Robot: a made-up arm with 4 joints.
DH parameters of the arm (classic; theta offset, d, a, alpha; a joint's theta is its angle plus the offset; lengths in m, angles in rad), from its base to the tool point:
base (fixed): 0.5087 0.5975 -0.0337 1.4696
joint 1: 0 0.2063 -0.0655 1.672
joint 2: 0.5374 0 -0.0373 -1.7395
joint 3: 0 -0.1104 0.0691 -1.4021
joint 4: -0.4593 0 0.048 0
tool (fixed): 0.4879 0.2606 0 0
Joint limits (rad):
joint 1: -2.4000..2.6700
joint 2: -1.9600..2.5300
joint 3: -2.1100..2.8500
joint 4: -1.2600..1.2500
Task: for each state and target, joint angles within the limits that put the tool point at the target. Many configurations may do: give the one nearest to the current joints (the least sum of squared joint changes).
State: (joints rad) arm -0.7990 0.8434 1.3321 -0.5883
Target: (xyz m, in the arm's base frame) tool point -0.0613 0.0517 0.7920
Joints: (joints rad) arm -0.8930 0.5579 1.5246 -0.4613
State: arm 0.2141 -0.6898 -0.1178 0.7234
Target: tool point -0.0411 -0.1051 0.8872
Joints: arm -0.1117 -0.7371 0.2459 0.9286
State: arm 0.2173 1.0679 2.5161 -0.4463
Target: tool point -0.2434 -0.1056 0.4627
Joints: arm 0.3253 0.2337 2.2396 0.0624
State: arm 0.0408 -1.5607 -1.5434 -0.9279
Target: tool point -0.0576 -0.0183 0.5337
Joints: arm 0.1904 -1.9151 -1.4937 -0.5451
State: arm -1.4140 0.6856 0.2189 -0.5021
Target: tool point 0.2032 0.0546 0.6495
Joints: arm -1.4874 0.8944 0.8544 -0.6627
